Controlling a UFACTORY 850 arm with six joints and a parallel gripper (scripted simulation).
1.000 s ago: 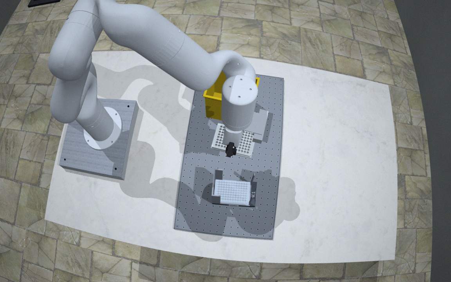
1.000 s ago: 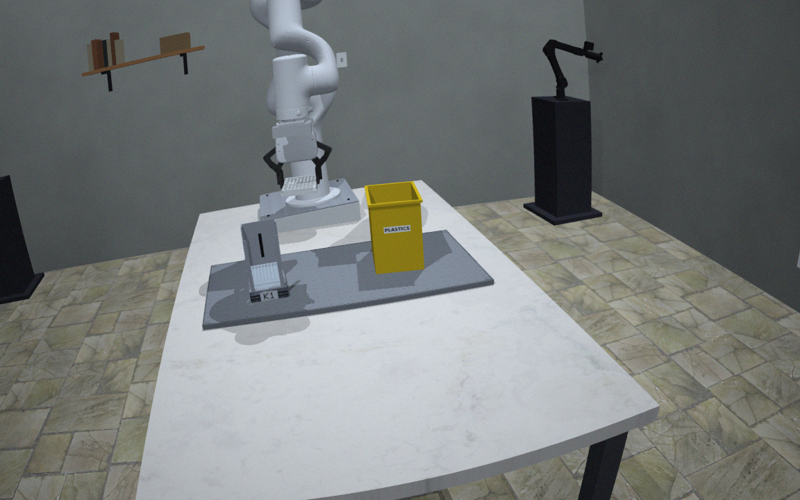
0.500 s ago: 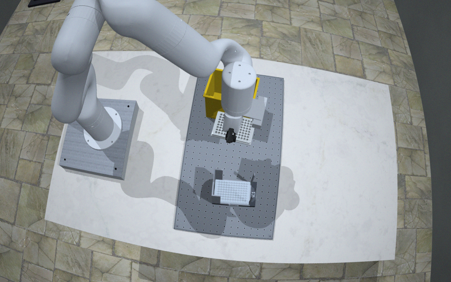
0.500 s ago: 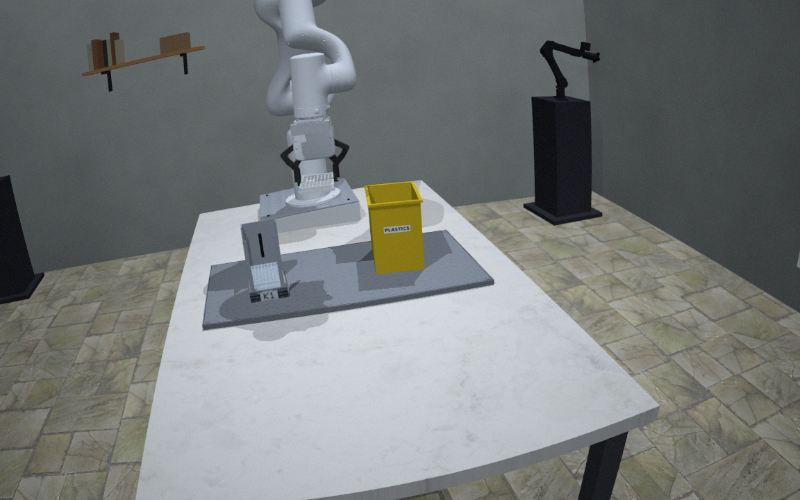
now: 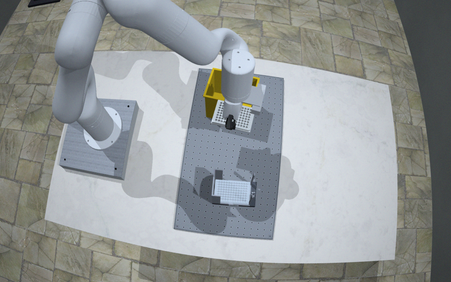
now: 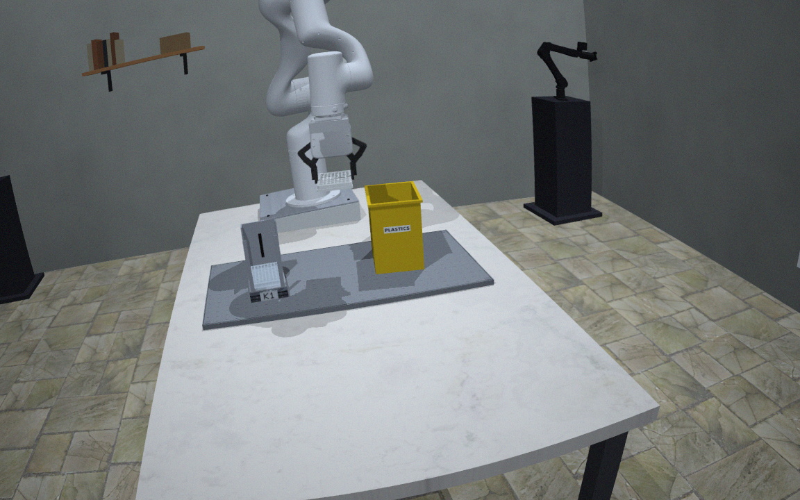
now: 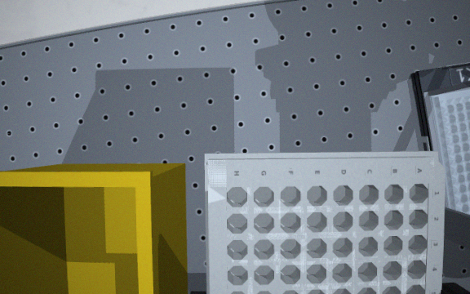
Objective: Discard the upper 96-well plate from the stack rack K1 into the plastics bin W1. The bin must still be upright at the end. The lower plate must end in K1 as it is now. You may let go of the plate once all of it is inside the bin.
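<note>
Now: the yellow plastics bin 160 mm below my hand, 140 mm to the left of it and 10 mm behind it. Also, from my hand: 96-well plate: 10 mm below.
</note>
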